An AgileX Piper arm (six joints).
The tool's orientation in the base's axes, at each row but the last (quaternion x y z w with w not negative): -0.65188 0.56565 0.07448 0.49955; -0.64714 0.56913 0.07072 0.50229; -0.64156 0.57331 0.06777 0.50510; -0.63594 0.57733 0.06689 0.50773; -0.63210 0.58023 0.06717 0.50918; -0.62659 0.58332 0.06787 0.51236
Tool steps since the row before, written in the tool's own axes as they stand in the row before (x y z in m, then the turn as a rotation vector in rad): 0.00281 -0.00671 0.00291 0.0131 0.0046 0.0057; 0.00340 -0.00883 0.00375 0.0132 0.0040 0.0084; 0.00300 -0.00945 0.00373 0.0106 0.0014 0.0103; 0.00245 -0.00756 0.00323 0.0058 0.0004 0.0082; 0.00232 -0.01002 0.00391 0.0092 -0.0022 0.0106; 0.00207 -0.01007 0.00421 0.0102 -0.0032 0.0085
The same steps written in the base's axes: 0.00779 -0.00066 0.00052 0.0035 -0.0039 -0.0141; 0.01010 -0.00087 0.00095 0.0053 -0.0020 -0.0151; 0.01043 -0.00088 0.00160 0.0075 0.0006 -0.0128; 0.00848 -0.00067 0.00112 0.0057 0.0021 -0.0080; 0.01075 -0.00064 0.00225 0.0100 0.0011 -0.0100; 0.01086 -0.00040 0.00229 0.0101 -0.0013 -0.0091
